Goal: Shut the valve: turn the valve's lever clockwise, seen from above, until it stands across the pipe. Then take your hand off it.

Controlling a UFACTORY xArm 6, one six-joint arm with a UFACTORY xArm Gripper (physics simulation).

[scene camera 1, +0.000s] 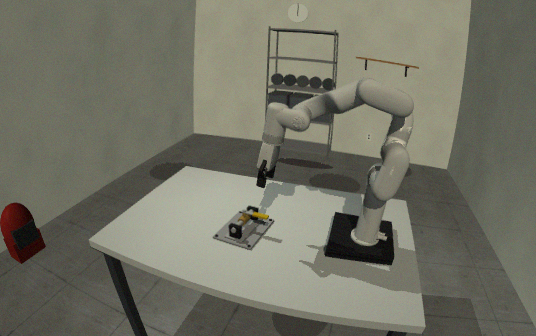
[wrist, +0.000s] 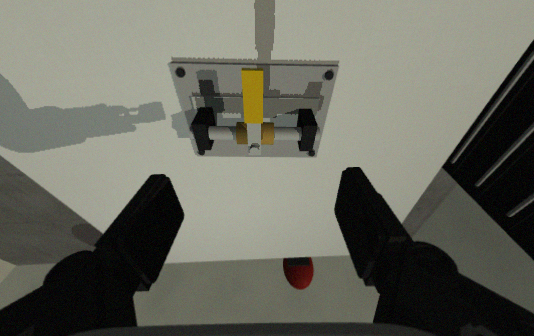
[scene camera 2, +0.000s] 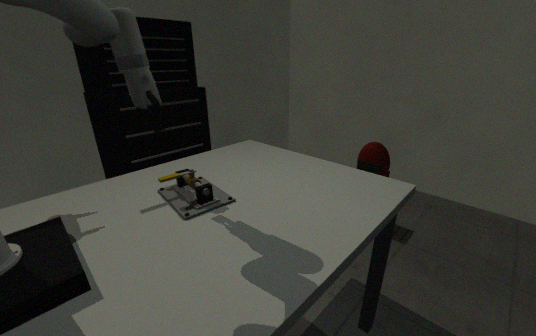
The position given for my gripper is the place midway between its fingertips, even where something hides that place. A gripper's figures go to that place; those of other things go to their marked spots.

Labels:
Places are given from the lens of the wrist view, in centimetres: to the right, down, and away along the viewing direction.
my gripper (wrist: 256,192): 0, 1, 10
yellow valve lever (wrist: 252,78): -2, -10, 21
grey plate (wrist: 192,78): -11, -13, 29
The marked spots on the grey plate and the yellow valve lever are 13 cm apart.

